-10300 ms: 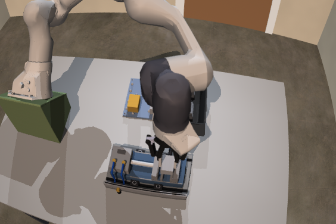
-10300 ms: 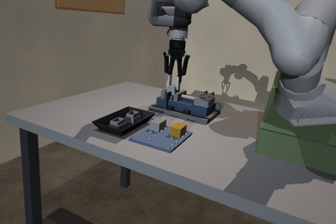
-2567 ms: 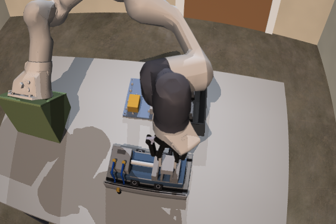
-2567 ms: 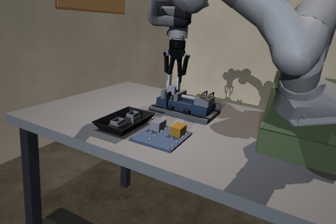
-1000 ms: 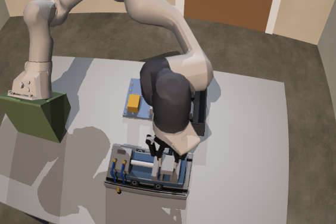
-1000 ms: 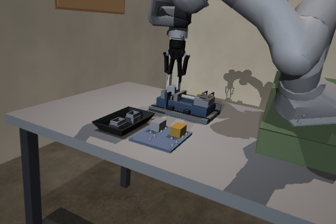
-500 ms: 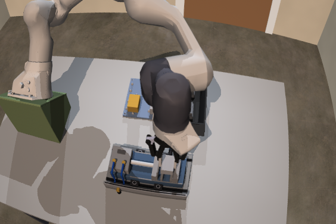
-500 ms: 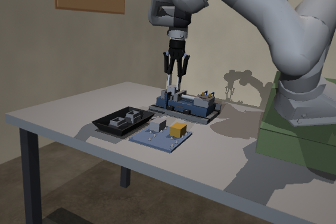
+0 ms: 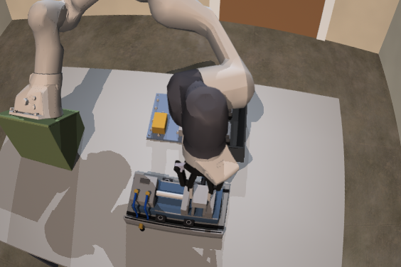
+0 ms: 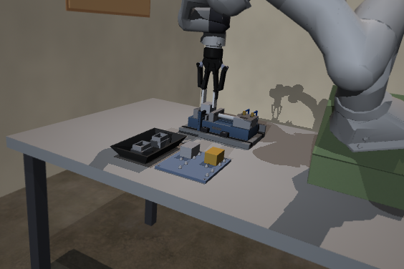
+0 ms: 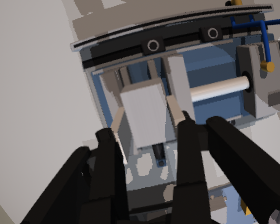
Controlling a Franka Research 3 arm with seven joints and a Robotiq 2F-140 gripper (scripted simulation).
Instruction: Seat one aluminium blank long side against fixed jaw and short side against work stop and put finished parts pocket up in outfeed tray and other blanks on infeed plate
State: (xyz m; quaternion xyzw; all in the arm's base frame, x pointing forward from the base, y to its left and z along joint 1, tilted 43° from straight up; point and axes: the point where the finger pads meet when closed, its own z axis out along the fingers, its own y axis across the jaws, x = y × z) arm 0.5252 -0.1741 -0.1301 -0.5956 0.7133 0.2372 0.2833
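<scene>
My gripper is now 70 mm past the blue vise, 10 mm to the right of it and 100 mm above it. Round my hand: brass blank 130 mm behind, 300 mm to the left, 110 mm below; then aluminium blank 50 mm behind, 290 mm to the left, 110 mm below.
</scene>
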